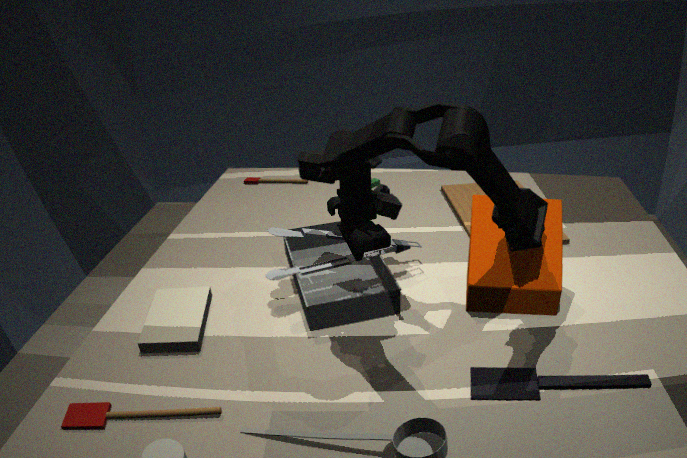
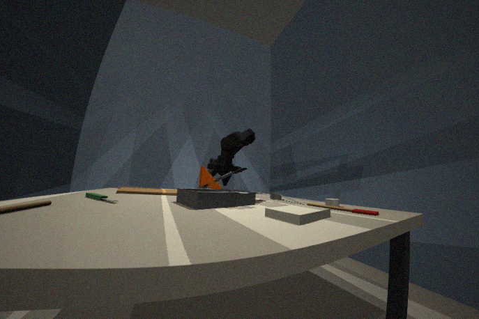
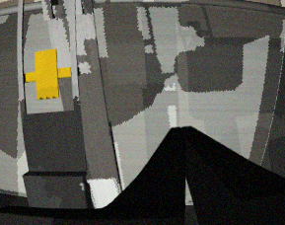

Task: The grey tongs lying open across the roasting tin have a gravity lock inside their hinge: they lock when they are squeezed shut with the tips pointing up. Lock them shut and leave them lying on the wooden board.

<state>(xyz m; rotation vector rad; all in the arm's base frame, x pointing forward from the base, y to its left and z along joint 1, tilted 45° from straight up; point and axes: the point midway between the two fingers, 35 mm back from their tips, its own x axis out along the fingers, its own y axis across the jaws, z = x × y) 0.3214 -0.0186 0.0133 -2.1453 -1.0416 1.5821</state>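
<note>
The yellow mark lies 10 mm behind my gripper tip, 50 mm to the right of it and 10 mm above it. From my gripper tip the other things lie so: black spatula: 330 mm behind, 280 mm to the left, 80 mm below; slab: 360 mm ahead, 110 mm to the left, 70 mm below; grey roasting tin: 50 mm ahead, 50 mm to the right, 50 mm below.
</note>
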